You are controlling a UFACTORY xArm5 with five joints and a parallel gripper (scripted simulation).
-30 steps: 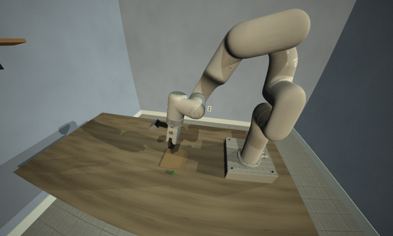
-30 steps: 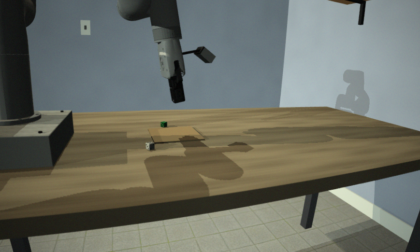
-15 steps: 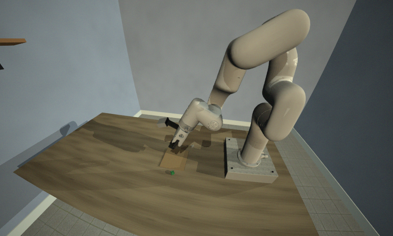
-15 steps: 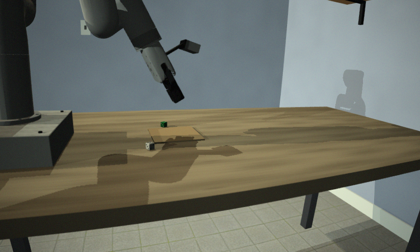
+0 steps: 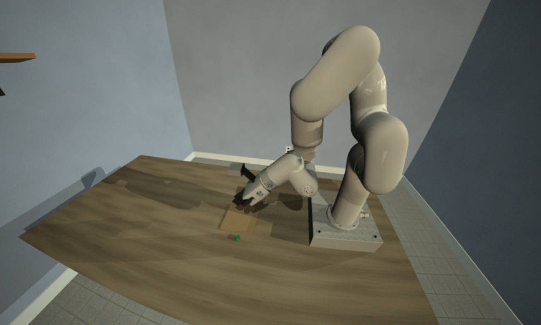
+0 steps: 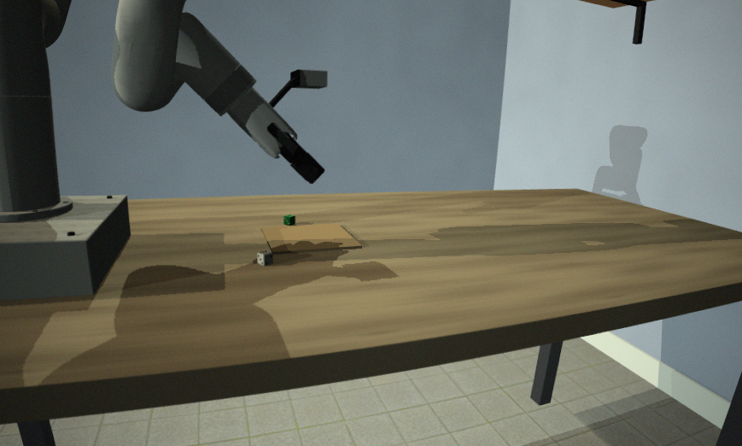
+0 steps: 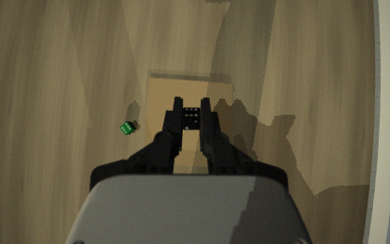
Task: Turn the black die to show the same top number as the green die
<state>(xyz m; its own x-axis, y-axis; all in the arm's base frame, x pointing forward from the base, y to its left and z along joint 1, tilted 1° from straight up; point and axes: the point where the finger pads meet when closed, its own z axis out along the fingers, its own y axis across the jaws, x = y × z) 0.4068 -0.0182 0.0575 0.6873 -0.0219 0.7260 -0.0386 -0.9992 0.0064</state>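
My gripper is now 1 cm short of the black die and 1 cm above it. The rest, counted from my hand: green die 11 cm below, 10 cm to the left; white die 11 cm below, 10 cm to the right, 9 cm behind; tan mat 12 cm below.
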